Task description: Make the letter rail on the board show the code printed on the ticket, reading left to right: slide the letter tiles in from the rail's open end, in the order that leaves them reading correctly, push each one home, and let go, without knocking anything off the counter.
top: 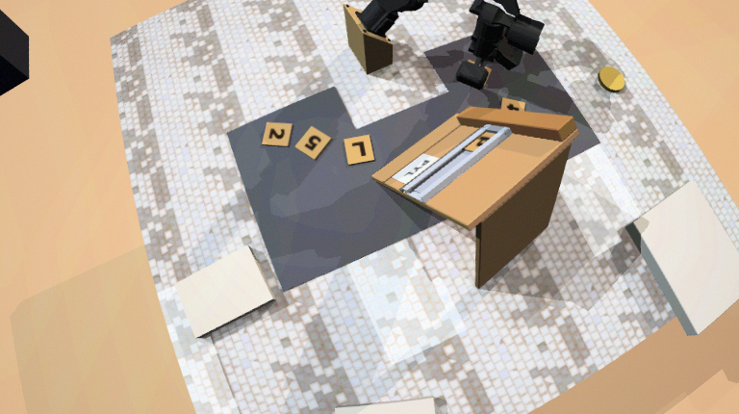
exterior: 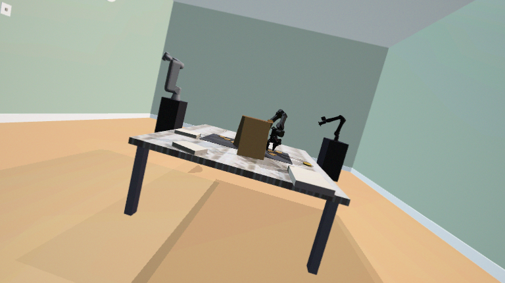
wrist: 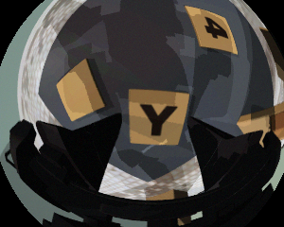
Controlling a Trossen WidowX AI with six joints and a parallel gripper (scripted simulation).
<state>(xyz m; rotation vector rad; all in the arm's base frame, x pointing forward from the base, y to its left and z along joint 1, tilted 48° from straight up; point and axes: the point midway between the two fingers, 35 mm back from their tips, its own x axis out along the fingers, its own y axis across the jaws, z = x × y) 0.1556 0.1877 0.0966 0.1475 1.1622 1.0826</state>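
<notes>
My gripper tip is right at the Y tile. Round my gripper tip: 4 tile (130 mm ahead, 20 mm to the left); blank tile (90 mm to the left, 30 mm behind); dark mat (200 mm to the right, 50 mm ahead).
</notes>
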